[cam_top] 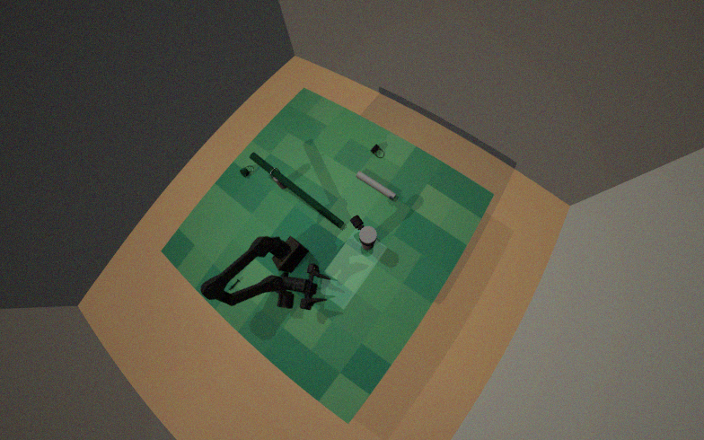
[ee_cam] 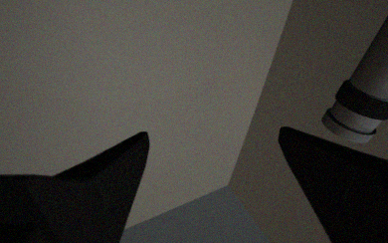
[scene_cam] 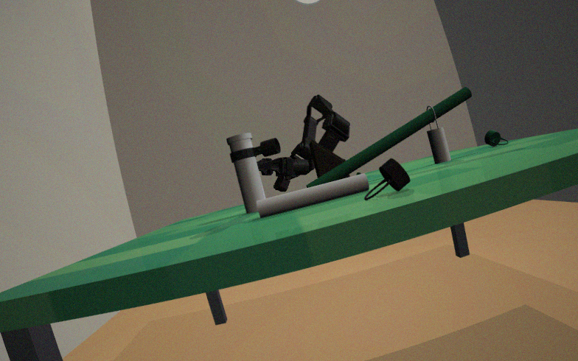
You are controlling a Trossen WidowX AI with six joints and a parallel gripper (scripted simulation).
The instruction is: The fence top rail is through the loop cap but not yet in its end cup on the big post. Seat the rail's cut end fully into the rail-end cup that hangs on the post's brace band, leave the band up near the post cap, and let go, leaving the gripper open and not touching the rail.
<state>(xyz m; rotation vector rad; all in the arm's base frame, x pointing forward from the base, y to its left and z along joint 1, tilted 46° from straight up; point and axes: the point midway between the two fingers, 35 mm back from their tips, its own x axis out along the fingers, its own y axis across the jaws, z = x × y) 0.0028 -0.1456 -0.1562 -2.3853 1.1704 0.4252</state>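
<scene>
Right now the rail-end cup is 28 cm ahead of my gripper tip, 9 cm to the left of it and 2 cm above it. The rest, counted from my gripper tip: grey pipe 51 cm ahead, 19 cm to the left, 11 cm below; small grey post 56 cm to the left, 20 cm ahead, 2 cm below; dark bolt 36 cm to the left, 32 cm behind, 12 cm below.
</scene>
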